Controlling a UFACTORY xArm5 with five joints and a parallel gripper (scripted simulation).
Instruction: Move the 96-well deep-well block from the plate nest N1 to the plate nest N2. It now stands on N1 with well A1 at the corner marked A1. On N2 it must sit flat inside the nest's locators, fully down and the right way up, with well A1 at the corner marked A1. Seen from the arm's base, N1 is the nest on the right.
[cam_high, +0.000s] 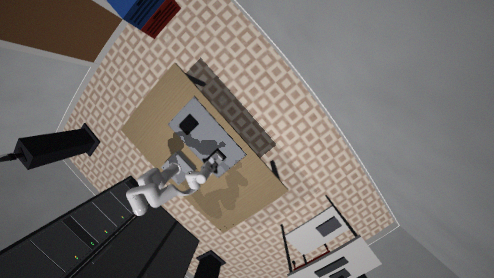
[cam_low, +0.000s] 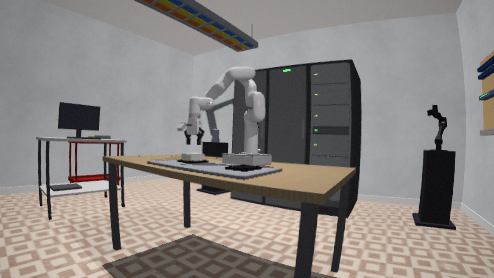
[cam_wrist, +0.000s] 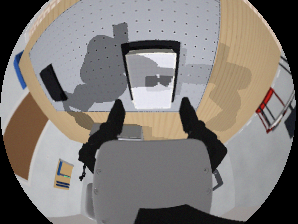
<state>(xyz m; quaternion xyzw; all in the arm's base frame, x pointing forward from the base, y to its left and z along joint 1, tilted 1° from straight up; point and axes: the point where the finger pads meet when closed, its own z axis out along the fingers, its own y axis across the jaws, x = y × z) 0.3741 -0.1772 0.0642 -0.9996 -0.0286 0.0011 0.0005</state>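
My gripper is now 9 cm above the deep-well block.
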